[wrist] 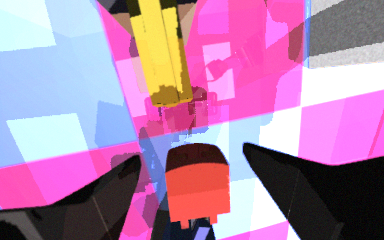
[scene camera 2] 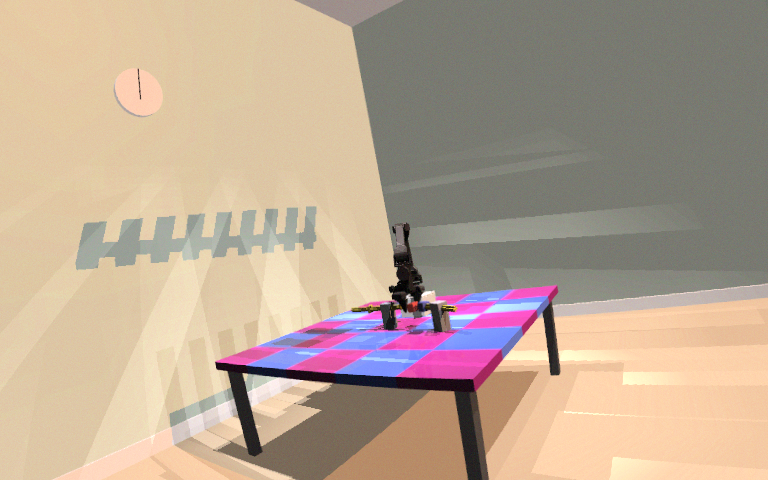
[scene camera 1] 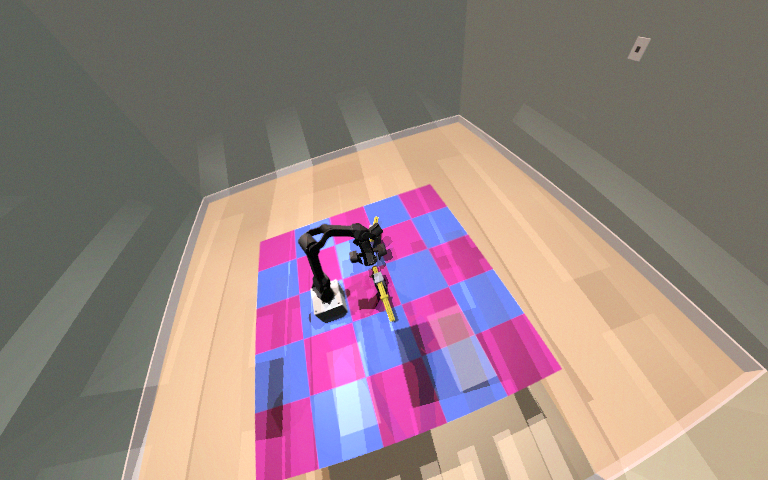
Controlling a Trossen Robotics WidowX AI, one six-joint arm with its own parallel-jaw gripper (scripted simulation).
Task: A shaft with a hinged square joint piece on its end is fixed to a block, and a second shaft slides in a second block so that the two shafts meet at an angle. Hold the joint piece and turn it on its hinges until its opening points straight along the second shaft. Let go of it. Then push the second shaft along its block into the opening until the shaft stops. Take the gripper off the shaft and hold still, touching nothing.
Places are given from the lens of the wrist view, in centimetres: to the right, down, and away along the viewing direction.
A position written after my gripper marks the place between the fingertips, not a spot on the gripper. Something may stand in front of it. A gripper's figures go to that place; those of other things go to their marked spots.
my gripper [wrist: 193, 153]: 0, 3, 11
red-orange joint piece [wrist: 197, 175]: 0, 3, 8
